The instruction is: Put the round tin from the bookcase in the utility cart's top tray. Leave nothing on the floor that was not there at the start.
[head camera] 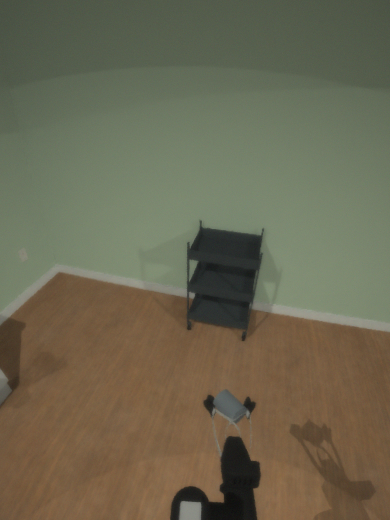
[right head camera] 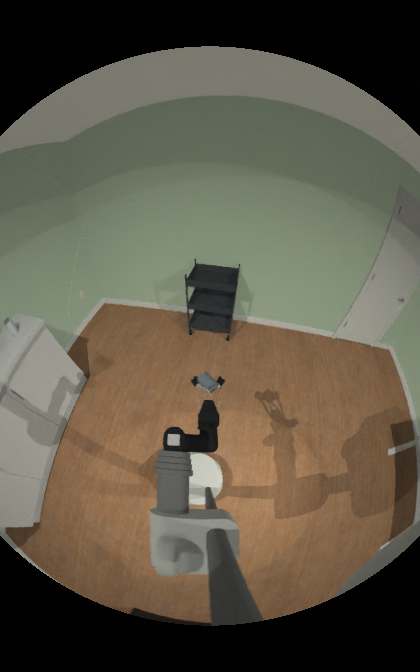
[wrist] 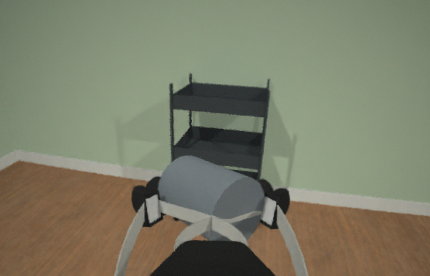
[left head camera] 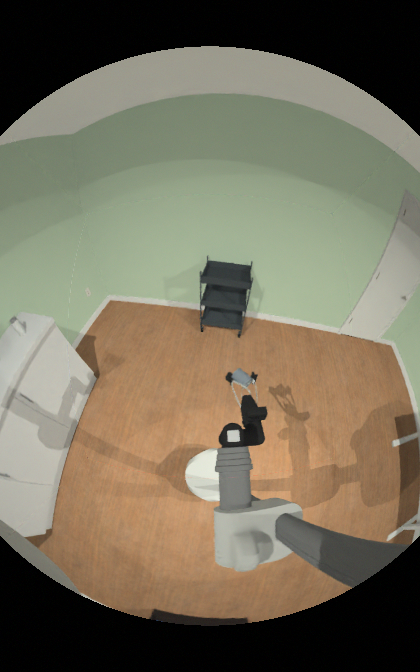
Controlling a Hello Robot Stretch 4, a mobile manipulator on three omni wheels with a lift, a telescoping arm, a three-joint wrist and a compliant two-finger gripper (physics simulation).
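Frame: origin at the robot's base, x ahead, y left, z up, level; metres.
Seen in the pictures: gripper, fingertip midpoint: point(head camera: 228, 398).
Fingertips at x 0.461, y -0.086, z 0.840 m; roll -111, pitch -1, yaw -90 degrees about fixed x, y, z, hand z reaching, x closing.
Observation:
Offsets run from my fingertips to a thing's top centre. "spot": to the spot under its first point.
The round tin @[dx -0.032, dy -0.001, dz +0.050 m] point(head camera: 229, 405) point(left head camera: 242, 377) point(right head camera: 207, 382) point(wrist: 192, 185) is a blue-grey cylinder, lying tilted on its side between the fingertips. My gripper point(head camera: 229, 406) point(left head camera: 242, 378) point(right head camera: 207, 383) point(wrist: 208, 193) is shut on it, with a black pad at either side, and holds it in the air in front of the cart. The dark three-tier utility cart @[spot: dx +0.959, dy -0.026, dz -0.168 m] point(head camera: 222, 259) point(left head camera: 226, 281) point(right head camera: 212, 284) point(wrist: 217, 105) stands against the green wall beyond the tin. No object shows in its top tray. In the wrist view the tin hides part of the cart's lower end. The bookcase cannot be made out.
A white cabinet point(left head camera: 35, 390) point(right head camera: 35, 400) stands at the left with a small cylinder point(left head camera: 18, 326) point(right head camera: 11, 326) on top. A door point(left head camera: 390, 280) point(right head camera: 382, 280) is at the right. White legs point(left head camera: 405, 440) point(right head camera: 400, 448) show at the right edge.

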